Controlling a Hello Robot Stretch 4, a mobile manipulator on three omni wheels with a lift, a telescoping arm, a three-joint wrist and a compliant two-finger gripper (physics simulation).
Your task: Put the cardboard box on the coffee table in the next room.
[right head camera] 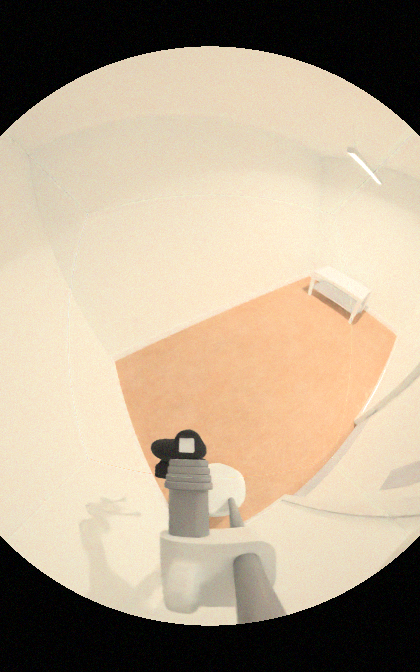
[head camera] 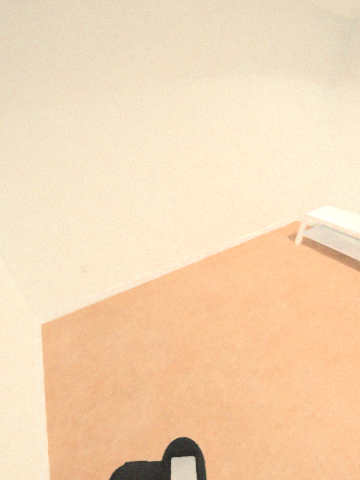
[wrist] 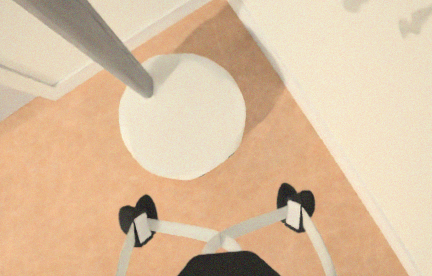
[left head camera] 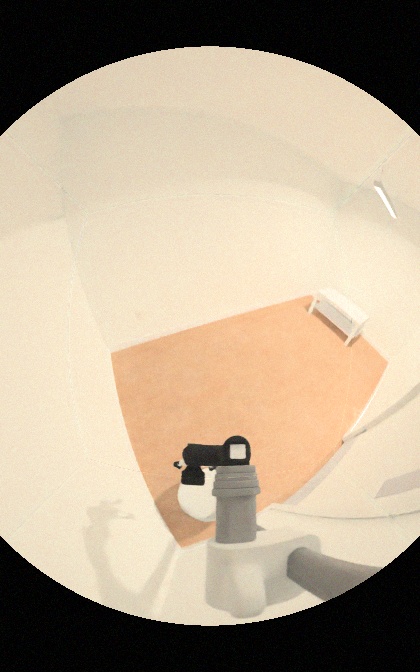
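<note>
The cardboard box does not show in these views. A low white table with a lower shelf stands at the far right, near the corner of the room; I cannot tell whether it is the coffee table. Its top looks bare. My gripper is open, its two black fingertips wide apart with bare floor showing between them. It hangs above the floor beside my round white base, far from the table. In the right head view the fingers are hidden behind the arm.
My white base stands close to a corner, with a wall along the left side of the head views. Orange floor stretches towards the table. At the lower right, wall edges and a greyish strip look like a doorway.
</note>
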